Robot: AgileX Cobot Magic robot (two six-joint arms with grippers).
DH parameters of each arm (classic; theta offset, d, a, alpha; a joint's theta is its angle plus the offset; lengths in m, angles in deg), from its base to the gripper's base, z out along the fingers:
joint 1: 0 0.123 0 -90
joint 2: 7.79 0 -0.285 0
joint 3: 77.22 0 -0.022 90
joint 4: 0 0.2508 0 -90
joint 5: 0 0 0.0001 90
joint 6: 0 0.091 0 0
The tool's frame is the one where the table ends.
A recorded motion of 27 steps. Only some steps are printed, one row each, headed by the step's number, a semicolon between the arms.
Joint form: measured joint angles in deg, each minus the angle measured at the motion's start. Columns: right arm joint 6, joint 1, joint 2, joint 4, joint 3, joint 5; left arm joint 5, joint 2, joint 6, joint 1, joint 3, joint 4.
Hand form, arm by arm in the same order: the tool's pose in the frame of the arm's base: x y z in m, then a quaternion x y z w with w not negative. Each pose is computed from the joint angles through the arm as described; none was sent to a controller.
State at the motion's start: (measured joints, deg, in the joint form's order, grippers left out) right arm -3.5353 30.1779 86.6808 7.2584 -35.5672 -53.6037; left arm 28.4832 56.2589 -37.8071 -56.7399 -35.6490 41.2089
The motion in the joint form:
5: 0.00 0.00 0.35 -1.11 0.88 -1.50; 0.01 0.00 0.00 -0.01 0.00 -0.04
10: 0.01 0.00 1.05 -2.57 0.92 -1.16; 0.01 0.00 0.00 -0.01 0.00 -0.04
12: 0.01 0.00 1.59 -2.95 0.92 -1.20; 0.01 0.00 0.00 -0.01 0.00 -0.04
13: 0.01 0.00 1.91 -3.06 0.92 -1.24; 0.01 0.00 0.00 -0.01 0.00 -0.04
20: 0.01 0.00 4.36 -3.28 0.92 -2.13; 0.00 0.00 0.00 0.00 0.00 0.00
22: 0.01 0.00 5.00 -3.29 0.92 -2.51; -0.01 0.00 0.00 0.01 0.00 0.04
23: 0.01 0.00 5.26 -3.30 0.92 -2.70; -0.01 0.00 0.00 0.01 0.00 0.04
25: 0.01 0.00 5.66 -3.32 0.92 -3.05; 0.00 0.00 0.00 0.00 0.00 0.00
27: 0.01 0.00 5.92 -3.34 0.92 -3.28; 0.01 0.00 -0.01 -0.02 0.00 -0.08
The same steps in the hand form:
5: 0.2633 0.1439 0.2493 -0.13942 0.64400 0.16765 0.73329; 0.1286 -0.1440 0.2799 0.35805 0.81428 -0.08159 0.44955
10: 0.2637 0.1463 0.2450 -0.15365 0.64748 0.16759 0.72738; 0.1286 -0.1440 0.2799 0.35805 0.81428 -0.08159 0.44955
12: 0.2645 0.1473 0.2423 -0.15779 0.64971 0.16712 0.72460; 0.1286 -0.1440 0.2799 0.35805 0.81428 -0.08159 0.44955
13: 0.2650 0.1478 0.2406 -0.15925 0.65119 0.16675 0.72304; 0.1286 -0.1440 0.2799 0.35805 0.81428 -0.08159 0.44955
20: 0.2689 0.1503 0.2290 -0.16413 0.66025 0.16389 0.71433; 0.1287 -0.1439 0.2799 0.35818 0.81413 -0.08141 0.44975
22: 0.2699 0.1509 0.2261 -0.16474 0.66180 0.16325 0.71290; 0.1287 -0.1439 0.2799 0.35831 0.81398 -0.08123 0.44995
23: 0.2702 0.1511 0.2250 -0.16497 0.66220 0.16304 0.71252; 0.1287 -0.1439 0.2799 0.35831 0.81398 -0.08123 0.44995
25: 0.2708 0.1514 0.2234 -0.16526 0.66245 0.16278 0.71228; 0.1287 -0.1439 0.2799 0.35818 0.81413 -0.08141 0.44975
27: 0.2712 0.1517 0.2224 -0.16551 0.66258 0.16263 0.71214; 0.1286 -0.1440 0.2798 0.35786 0.81442 -0.08188 0.44938

